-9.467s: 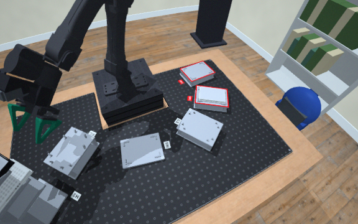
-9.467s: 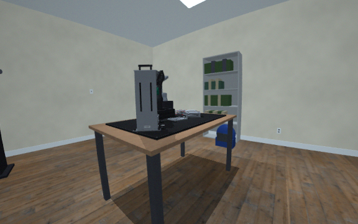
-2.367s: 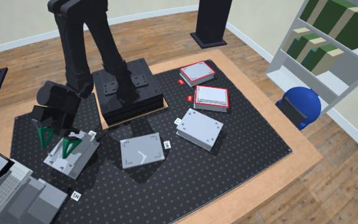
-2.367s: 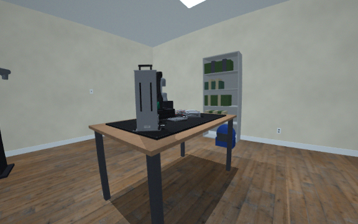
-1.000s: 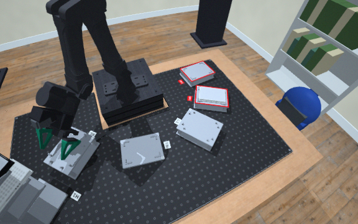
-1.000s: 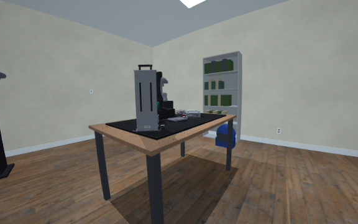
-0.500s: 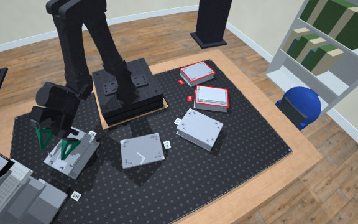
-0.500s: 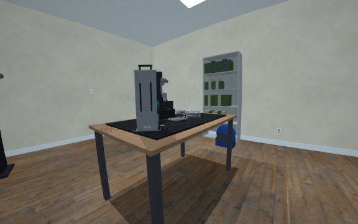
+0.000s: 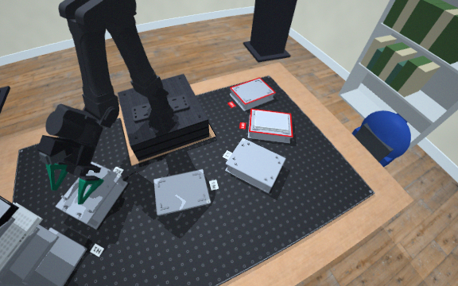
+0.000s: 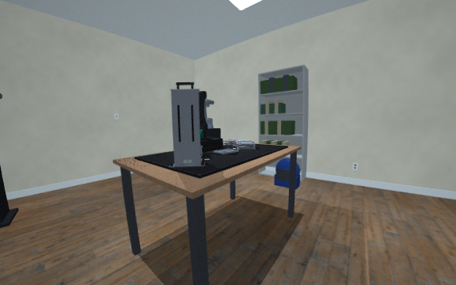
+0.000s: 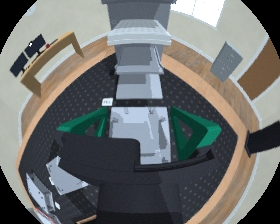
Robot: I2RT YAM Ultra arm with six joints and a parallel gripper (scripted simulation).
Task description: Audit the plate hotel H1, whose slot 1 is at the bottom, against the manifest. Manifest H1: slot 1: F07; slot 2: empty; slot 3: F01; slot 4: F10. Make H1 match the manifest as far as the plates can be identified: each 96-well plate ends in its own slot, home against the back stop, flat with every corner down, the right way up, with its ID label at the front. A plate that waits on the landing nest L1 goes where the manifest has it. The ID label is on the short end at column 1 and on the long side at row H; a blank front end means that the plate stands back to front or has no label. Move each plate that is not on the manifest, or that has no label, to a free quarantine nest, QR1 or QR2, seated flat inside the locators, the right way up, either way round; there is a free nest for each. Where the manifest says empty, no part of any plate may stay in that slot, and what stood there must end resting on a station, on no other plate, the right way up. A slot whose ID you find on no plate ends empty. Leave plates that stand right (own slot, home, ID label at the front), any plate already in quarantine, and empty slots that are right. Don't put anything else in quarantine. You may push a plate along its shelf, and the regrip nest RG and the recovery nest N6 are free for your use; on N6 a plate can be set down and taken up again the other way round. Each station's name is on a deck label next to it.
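The plate hotel H1 lies 160 mm ahead of my hand, 140 mm to the right of it and 80 mm above it. The rest, counted from my hand: N6 label 40 mm ahead, 390 mm to the left, 120 mm below; then H1 deck label 130 mm ahead, 20 mm to the left, 120 mm below; then red-framed quarantine nest 310 mm behind, 690 mm to the left, 80 mm below.
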